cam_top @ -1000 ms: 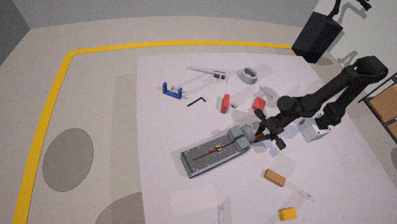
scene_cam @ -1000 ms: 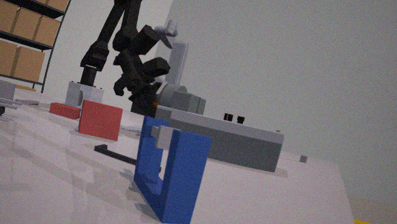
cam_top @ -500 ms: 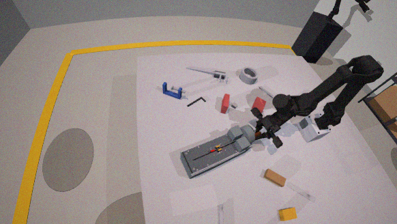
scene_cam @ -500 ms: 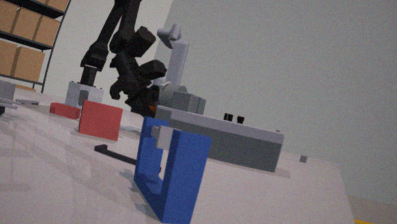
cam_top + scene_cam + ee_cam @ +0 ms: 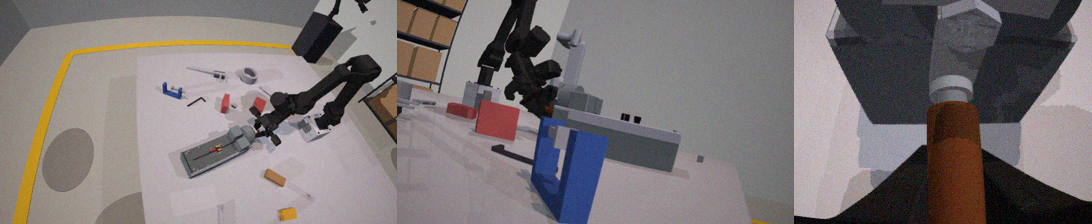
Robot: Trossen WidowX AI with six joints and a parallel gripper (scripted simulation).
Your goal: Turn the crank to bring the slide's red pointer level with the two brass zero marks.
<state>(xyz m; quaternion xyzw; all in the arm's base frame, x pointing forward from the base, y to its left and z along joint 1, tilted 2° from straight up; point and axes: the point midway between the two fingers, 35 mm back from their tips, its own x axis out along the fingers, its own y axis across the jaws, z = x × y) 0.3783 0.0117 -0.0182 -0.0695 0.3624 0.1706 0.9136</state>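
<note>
Right now my gripper tip is 2 cm past the crank handle, 1 cm to the left of it and 3 cm below it. The rest, counted from my gripper tip: tan block (8 cm behind, 18 cm to the left, 2 cm below); then red pointer (18 cm ahead, 6 cm to the left, 5 cm above); then black hex key (18 cm ahead, 22 cm to the right, 3 cm below).
</note>
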